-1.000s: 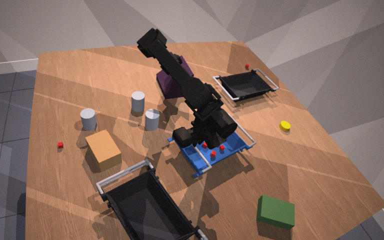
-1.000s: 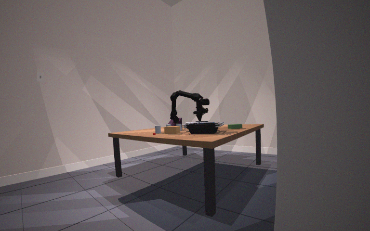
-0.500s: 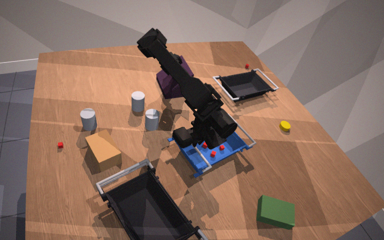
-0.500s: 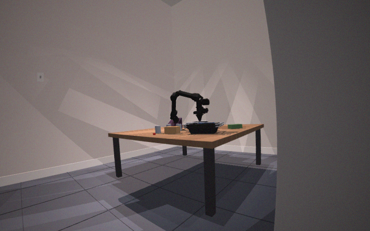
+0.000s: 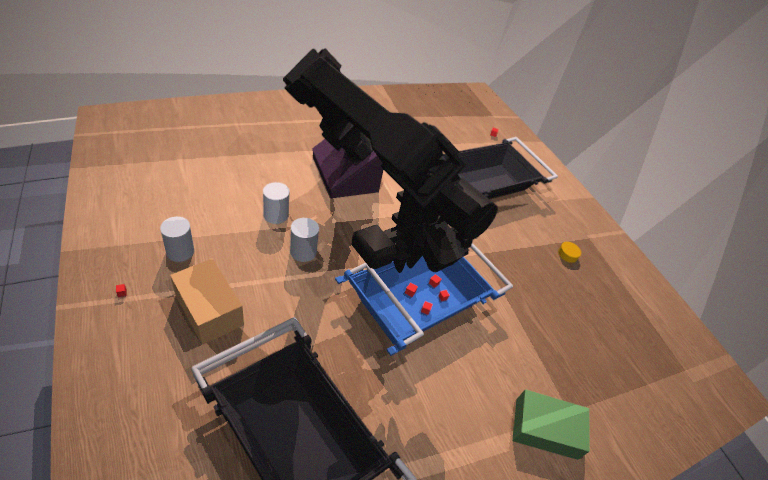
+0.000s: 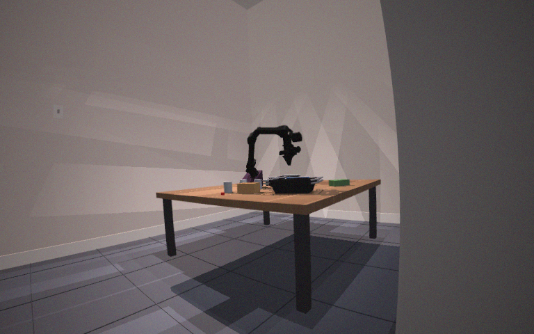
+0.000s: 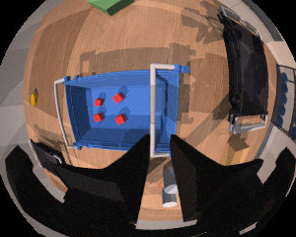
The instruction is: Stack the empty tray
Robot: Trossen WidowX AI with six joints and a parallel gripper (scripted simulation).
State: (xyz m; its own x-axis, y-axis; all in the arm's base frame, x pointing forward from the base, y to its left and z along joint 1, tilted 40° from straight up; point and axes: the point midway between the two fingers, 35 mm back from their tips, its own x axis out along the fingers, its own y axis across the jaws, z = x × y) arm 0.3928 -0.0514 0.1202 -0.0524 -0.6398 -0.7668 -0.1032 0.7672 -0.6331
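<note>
The black tray is 29 cm behind my gripper tip, 45 cm to the left of it and 11 cm below it. Round my gripper tip: tan box 14 cm behind, 30 cm to the right, 13 cm below; green block 30 cm ahead, 16 cm to the left, 14 cm below; red cube 23 cm behind, 44 cm to the right, 15 cm below.
</note>
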